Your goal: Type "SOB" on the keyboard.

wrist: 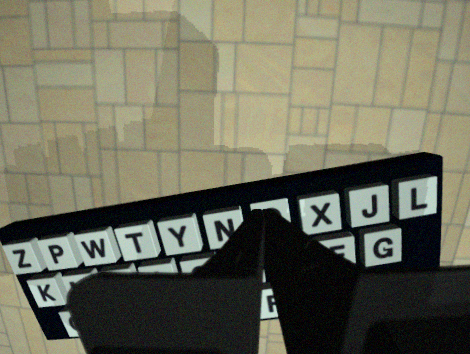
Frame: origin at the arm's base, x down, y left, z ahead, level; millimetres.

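Seen in the pictures: gripper, fingertip midpoint: point(261, 218).
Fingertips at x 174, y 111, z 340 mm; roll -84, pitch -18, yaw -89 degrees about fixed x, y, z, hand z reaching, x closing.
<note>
Offsets run from my fingertips to a thing's top centre. "*": to the spot under its first point. Level surfaces: height alone.
The black keyboard {* dx +0, dy -81, dz +8 mm} point(429, 250) with white letter keys lies slightly tilted across the lower half of the wrist view. Its far row reads Z, P, W, T, Y, N, then a key {dx +0, dy -4, dz +1 mm} point(270, 203) whose letter is mostly hidden by the fingertips, then X {* dx -5, dy -23, dz +11 mm} point(321, 214), J and L. My gripper point(261, 218) is shut and empty, with its tips over the near part of that key between N {* dx -5, dy +15, dz -8 mm} point(224, 229) and X; whether they touch it cannot be told. The fingers hide much of the middle and near rows. No S or B can be read.
K {* dx -5, dy +92, dz -71 mm} point(46, 292) shows at the left of the middle row and G {* dx -5, dy -55, dz +4 mm} point(383, 248) at its right. Parts of near-row keys show beside the fingers. The keyboard rests on a tan, tile-patterned surface {dx +11 mm} point(262, 65), with shadows of the arm and keyboard beyond its far edge.
</note>
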